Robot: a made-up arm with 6 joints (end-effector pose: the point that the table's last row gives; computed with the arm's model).
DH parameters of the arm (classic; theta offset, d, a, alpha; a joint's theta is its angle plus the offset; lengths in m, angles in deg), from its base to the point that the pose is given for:
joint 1: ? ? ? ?
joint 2: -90 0 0.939 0
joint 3: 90 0.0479 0 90
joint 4: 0 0.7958 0 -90
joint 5: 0 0 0 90
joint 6: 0 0.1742 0 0
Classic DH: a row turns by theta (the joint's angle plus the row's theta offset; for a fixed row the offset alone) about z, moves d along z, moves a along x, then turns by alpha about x.
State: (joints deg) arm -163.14 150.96 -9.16 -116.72 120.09 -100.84
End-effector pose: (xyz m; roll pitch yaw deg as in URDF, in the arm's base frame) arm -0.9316 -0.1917 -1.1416 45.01 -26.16 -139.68
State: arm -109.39 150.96 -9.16 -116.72 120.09 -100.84
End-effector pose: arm -0.3963 -0.8647 -1.1416 45.01 -26.16 -85.93
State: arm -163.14 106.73 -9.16 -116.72 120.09 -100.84
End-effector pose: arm -1.5664 -0.3841 -0.1023 7.44 -62.90 -111.46
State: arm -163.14 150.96 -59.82 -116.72 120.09 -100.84
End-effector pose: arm -1.1405 -0.2550 -0.5731 -5.23 -66.38 -100.00
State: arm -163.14 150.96 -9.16 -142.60 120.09 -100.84
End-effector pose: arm -0.9582 -0.2448 -1.1095 31.23 -16.70 -114.13
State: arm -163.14 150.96 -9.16 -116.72 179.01 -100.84
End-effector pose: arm -0.7920 -0.2873 -1.1144 -11.15 -36.32 -143.29
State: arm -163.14 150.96 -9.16 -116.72 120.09 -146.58
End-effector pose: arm -0.9316 -0.1917 -1.1416 50.09 8.45 -170.47
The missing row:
joint 1: 0 0.1942 0 -90
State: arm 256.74 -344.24 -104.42 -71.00 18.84 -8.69
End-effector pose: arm 0.1565 0.6874 1.1387 82.60 -8.87 -174.18
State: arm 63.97 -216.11 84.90 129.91 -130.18 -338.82
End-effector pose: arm 0.0412 -0.0391 -0.9504 -30.56 22.80 -67.26
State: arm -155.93 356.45 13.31 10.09 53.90 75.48
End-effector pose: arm -0.1811 -0.1604 1.9933 62.96 11.28 -62.53
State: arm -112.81 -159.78 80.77 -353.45 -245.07 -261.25
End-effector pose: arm 0.4499 0.8997 -0.3952 36.47 1.25 -14.48
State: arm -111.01 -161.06 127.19 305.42 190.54 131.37
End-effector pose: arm 0.3085 0.5973 -0.1857 -168.64 -26.76 -117.09
